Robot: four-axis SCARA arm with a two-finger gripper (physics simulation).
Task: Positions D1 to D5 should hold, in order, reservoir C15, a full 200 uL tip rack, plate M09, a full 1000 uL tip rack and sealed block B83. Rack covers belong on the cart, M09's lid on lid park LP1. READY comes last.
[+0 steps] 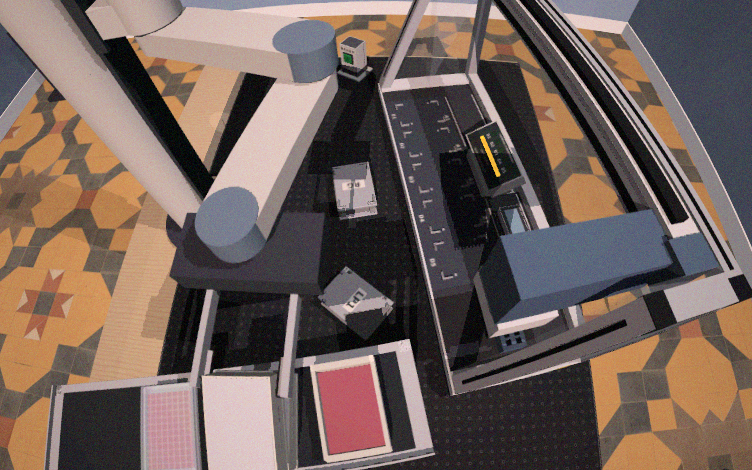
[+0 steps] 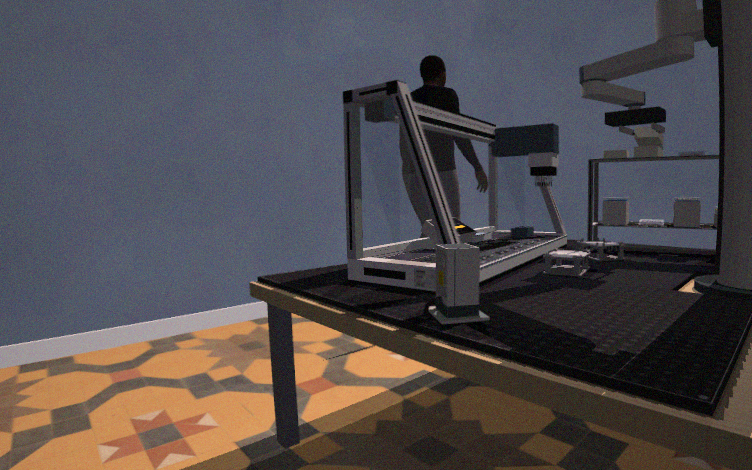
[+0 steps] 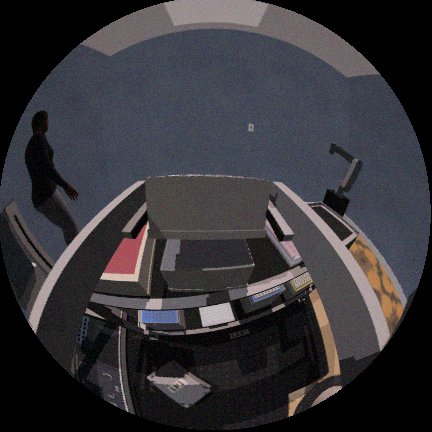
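Observation:
My gripper (image 1: 241, 387) (image 2: 642, 131) (image 3: 207, 190) is shut on a tall pale rack cover (image 1: 238, 426) (image 2: 648, 136) (image 3: 207, 205), held upright above the cart (image 1: 421, 418) (image 3: 195, 301). Directly below the cover is a low box-shaped rack (image 3: 207, 277); its top is in shadow, so tips cannot be made out. A red-topped tray (image 1: 352, 407) (image 3: 125, 255) and a pink gridded plate (image 1: 170, 426) (image 3: 285, 245) stand on either side. Lid park LP1 (image 1: 346, 290) (image 3: 182, 387) bears no lid. The deck (image 1: 427, 149) has marked positions; D1 to D5 look bare.
The cart's lower shelf holds a blue rack (image 3: 160, 316), a white plate (image 3: 216, 315) and two more racks. The RG stand (image 1: 353, 188) is beside the deck. A blue machine head (image 1: 582, 266) (image 2: 526, 140) overhangs the deck's end. A person (image 2: 438, 133) (image 3: 42, 160) stands beyond.

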